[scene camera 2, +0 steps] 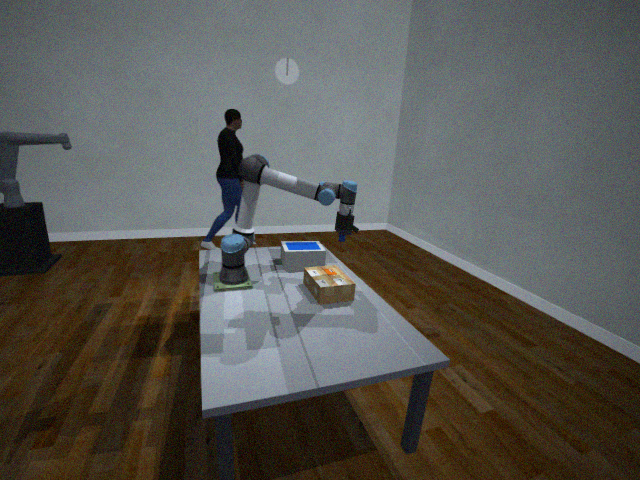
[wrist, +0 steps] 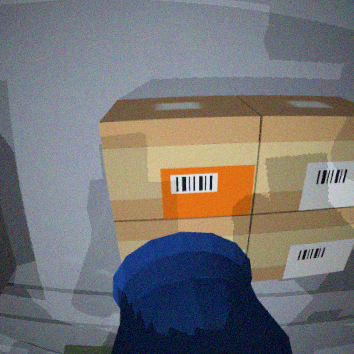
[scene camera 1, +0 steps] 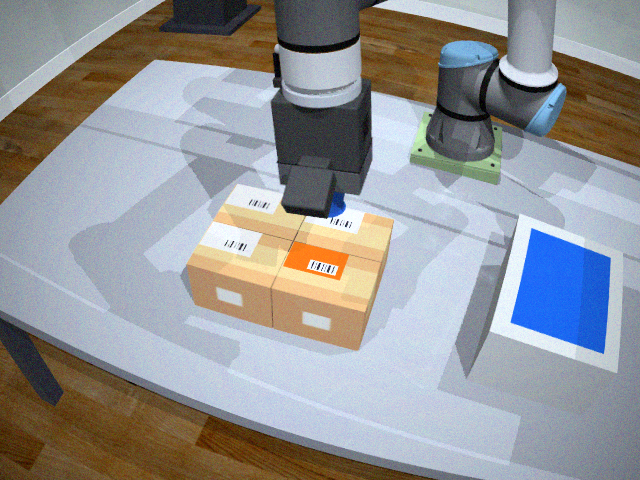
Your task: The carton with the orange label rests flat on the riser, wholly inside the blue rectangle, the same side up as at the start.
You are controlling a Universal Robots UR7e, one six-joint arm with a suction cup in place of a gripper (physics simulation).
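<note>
The carton with the orange label lies flat in a two-by-two block of cartons on the table, at the block's front right in scene camera 1, label up. My suction cup is open and holds nothing. It hangs above the block, apart from the cartons; the wrist view shows it in front of the carton behind the orange-labelled one. The riser stands apart to the right in scene camera 1, with the blue rectangle on its top, nothing on it.
White-labelled cartons touch each other and the orange-labelled carton's left and rear sides. My arm's green base plate is on the table. A person stands beyond it.
</note>
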